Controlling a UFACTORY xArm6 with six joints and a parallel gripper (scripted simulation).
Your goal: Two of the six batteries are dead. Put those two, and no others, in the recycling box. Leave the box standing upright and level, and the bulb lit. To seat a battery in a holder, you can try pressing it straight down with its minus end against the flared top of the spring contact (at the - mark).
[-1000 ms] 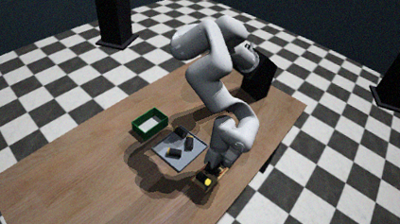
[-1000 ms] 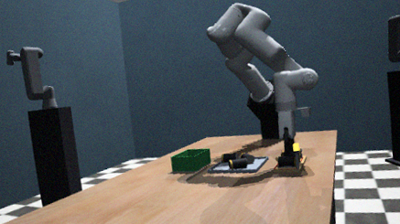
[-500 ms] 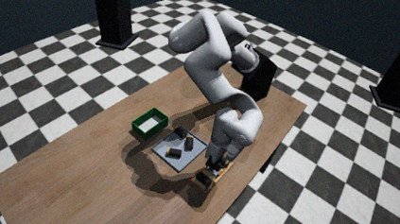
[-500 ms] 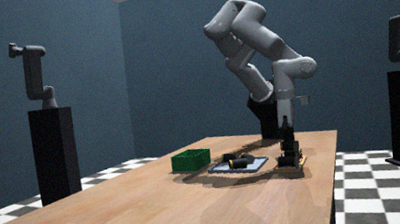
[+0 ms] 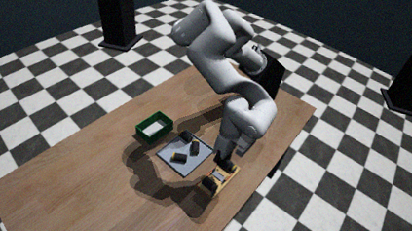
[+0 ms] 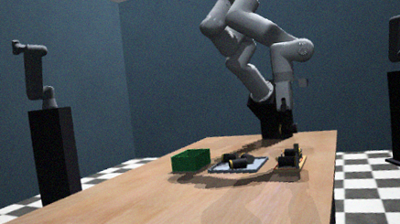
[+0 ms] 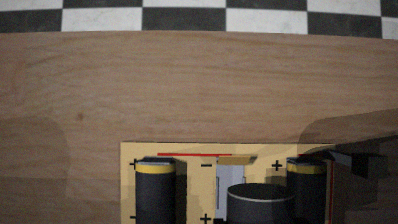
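Now: hand 80 mm past the grey tray, 180 mm to the left of it and 140 mm above it. The rest, counted from my hand: green recycling box: 150 mm behind, 360 mm to the right, 130 mm below.
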